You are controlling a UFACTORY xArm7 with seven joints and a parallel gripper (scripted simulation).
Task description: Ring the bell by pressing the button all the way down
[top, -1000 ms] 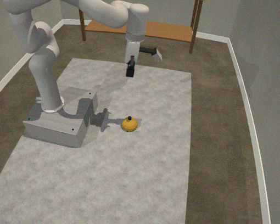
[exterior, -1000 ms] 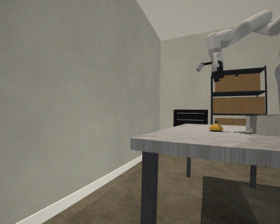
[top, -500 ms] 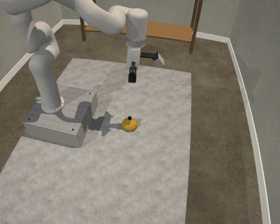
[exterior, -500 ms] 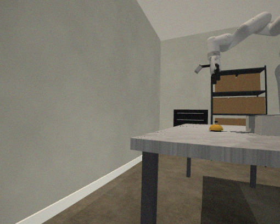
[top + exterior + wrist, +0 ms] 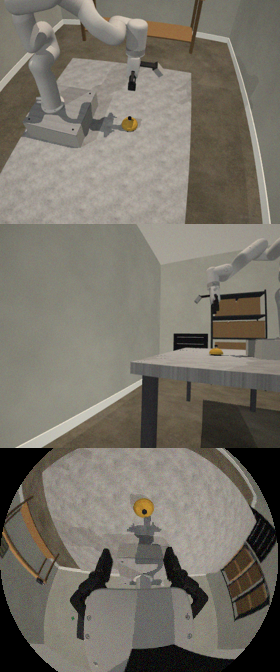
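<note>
Right now the small dark button is 23 cm below my hand, 2 cm to the right of it and 1 cm behind it. The rest, counted from my hand: yellow dome bell (24 cm below, 2 cm to the right, 1 cm behind).
</note>
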